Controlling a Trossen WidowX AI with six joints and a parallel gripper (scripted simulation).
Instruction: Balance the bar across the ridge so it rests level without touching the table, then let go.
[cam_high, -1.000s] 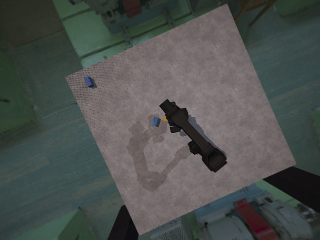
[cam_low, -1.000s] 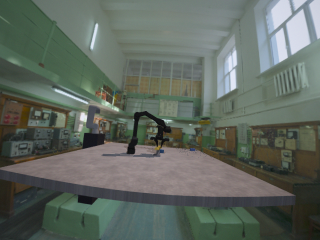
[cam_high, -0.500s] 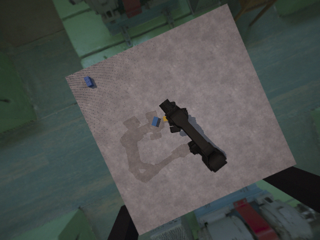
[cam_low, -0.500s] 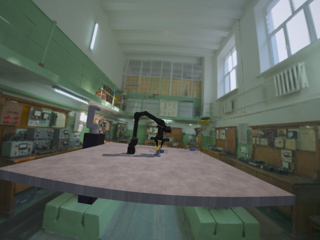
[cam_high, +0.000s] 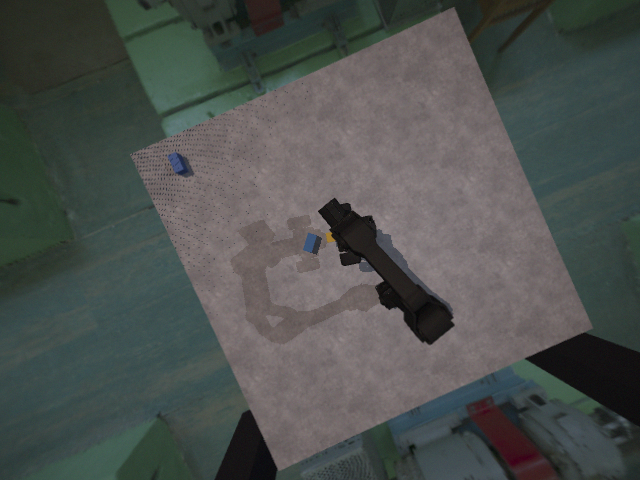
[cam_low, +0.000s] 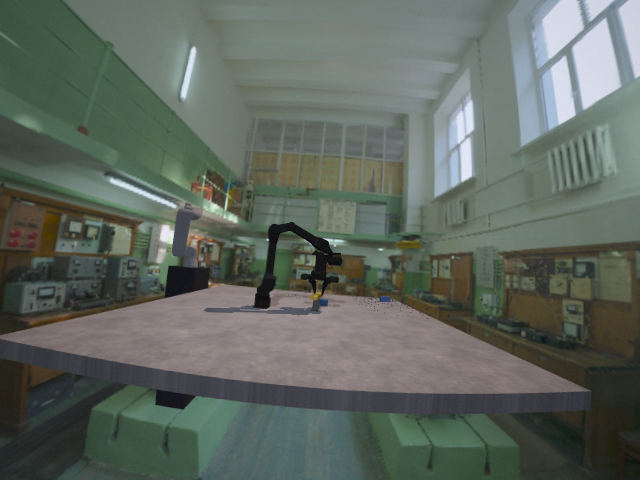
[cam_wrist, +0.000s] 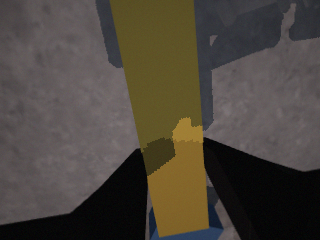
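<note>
My gripper tip is 1 cm past the yellow bar and 3 cm to the left of it.
</note>
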